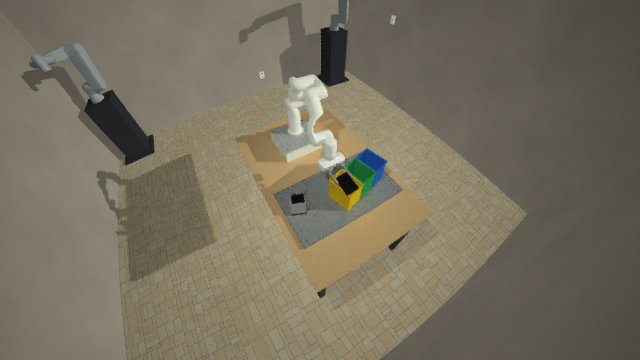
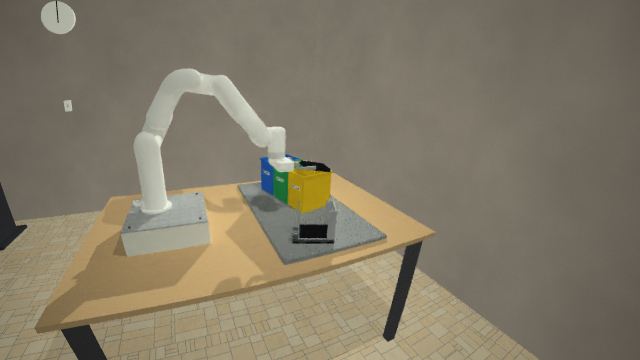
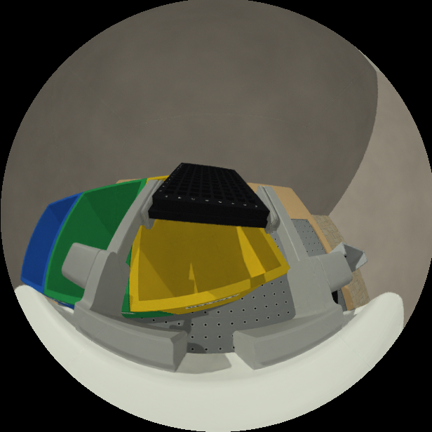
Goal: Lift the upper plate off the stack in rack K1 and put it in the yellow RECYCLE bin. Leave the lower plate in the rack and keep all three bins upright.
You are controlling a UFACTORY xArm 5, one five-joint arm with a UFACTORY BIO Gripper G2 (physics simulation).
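Places are measured from the arm's base along level axes (x ahead, y left, z up), in centimetres.
Pixels of known places: hand, its tool point: [image 1: 342, 177] [image 2: 306, 165]; arm's base, origin of its link: [image 1: 295, 130] [image 2: 156, 207].
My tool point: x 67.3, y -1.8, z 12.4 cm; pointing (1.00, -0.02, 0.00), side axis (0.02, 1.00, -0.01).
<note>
For each thing: its middle in the pictures, then the offset to it from my tool point. Level surfaces: height alone.
- yellow bin, middle of its body: [image 2: 309, 187] [image 1: 345, 190] dx +2.5, dy +1.4, dz -12.0 cm
- grey rack, middle of its body: [image 2: 313, 221] [image 1: 297, 198] dx -9.4, dy -27.1, dz -14.1 cm
- green bin, middle of its body: [image 2: 293, 180] [image 1: 357, 178] dx -0.6, dy +14.1, dz -12.0 cm
- blue bin, middle of its body: [image 2: 279, 173] [image 1: 369, 168] dx -3.7, dy +26.8, dz -12.0 cm
- grey perforated board, height of its surface: dz -21.0 cm
- wooden table, height of its surface: dz -22.3 cm
My gripper [image 1: 342, 176] [image 2: 305, 166] [image 3: 210, 215] is shut on a black plate [image 1: 348, 183] [image 2: 317, 165] [image 3: 207, 192], one finger at each side of its near end. The plate is tilted over the opening of the yellow bin [image 1: 344, 197] [image 2: 311, 192] [image 3: 200, 265], close to rim height; whether it touches the rim cannot be told. The grey rack [image 1: 299, 208] [image 2: 332, 220] stands away from the bins, with another black plate [image 1: 298, 198] [image 2: 313, 231] low inside it. The yellow bin is upright.
The green bin [image 1: 361, 171] [image 2: 281, 188] [image 3: 95, 220] stands upright right beside the yellow one, and the blue bin [image 1: 373, 161] [image 2: 267, 178] [image 3: 37, 255] stands upright beyond it. Bins and rack stand on a grey perforated board [image 1: 320, 227] [image 2: 360, 230] on the wooden table [image 1: 360, 250] [image 2: 215, 265].
</note>
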